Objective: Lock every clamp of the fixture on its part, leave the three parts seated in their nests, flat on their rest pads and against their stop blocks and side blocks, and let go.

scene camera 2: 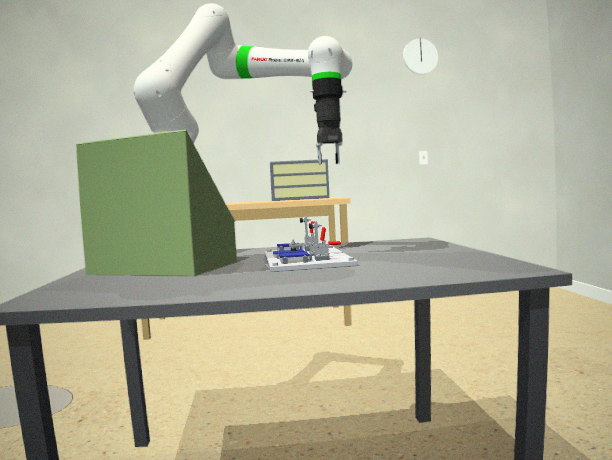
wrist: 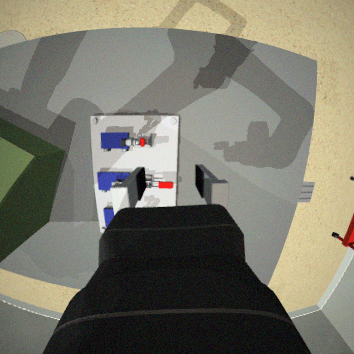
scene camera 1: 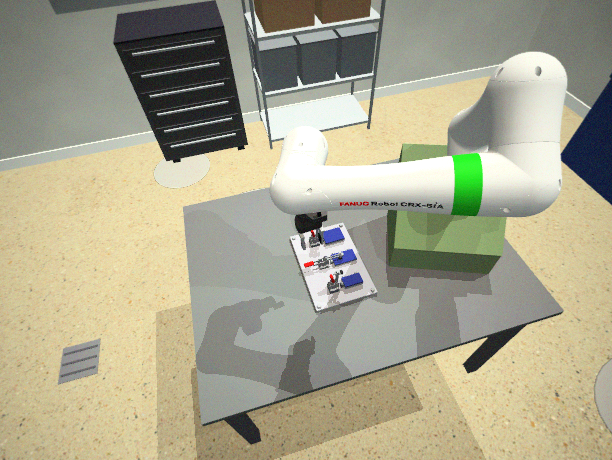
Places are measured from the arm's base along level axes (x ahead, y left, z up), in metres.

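Where they show: gripper, fingertip midpoint: (scene camera 2: 328,164) (wrist: 169,175) (scene camera 1: 312,244); arm's base, origin of the base link: (scene camera 2: 154,174).
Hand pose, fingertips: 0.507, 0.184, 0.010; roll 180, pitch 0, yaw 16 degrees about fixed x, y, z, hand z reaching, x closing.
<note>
Things, the pixels of their top centre, and the offset from my fingertips, as dx, dy, dz. "*": a spot on its surface instead. Level surfaces: height alone.
- far part, middle of its top: (scene camera 2: 293,253) (wrist: 117,218) (scene camera 1: 332,235) -0.103, -0.223, -0.255
- far clamp, surface spot: (scene camera 1: 314,241) * -0.025, -0.196, -0.250
- middle clamp, middle of its top: (wrist: 140,186) (scene camera 2: 314,237) (scene camera 1: 323,257) -0.050, -0.099, -0.224
- middle part, middle of its top: (wrist: 113,181) (scene camera 2: 288,251) (scene camera 1: 343,256) -0.130, -0.116, -0.260
- grey table, its level: dz -0.291
The white fixture plate (scene camera 1: 320,301) (scene camera 2: 345,262) (wrist: 165,130) carries three blue parts. In scene camera 1, the near part (scene camera 1: 352,280) and far part (scene camera 1: 333,235) lie beside clamps with raised arms and upright red handles, the near clamp (scene camera 1: 333,285) and the far clamp (scene camera 1: 314,241). The middle clamp (scene camera 1: 324,263) has its arm down over the middle part (scene camera 1: 349,256), its red handle (scene camera 2: 334,243) (wrist: 165,185) lying flat outward. Contact with pads and blocks is too small to tell. My gripper (scene camera 1: 312,240) (scene camera 2: 328,161) (wrist: 169,175) is open and empty, high above the fixture; it hides the far clamp in the wrist view.
The fixture stands on the grey table (scene camera 1: 240,280) (scene camera 2: 425,270) (wrist: 240,185). The green robot pedestal (scene camera 1: 445,255) (scene camera 2: 137,210) (wrist: 30,185) stands on the parts' side of it. A drawer cabinet (scene camera 1: 185,90) and a wooden bench (scene camera 2: 285,206) are beyond the table.
</note>
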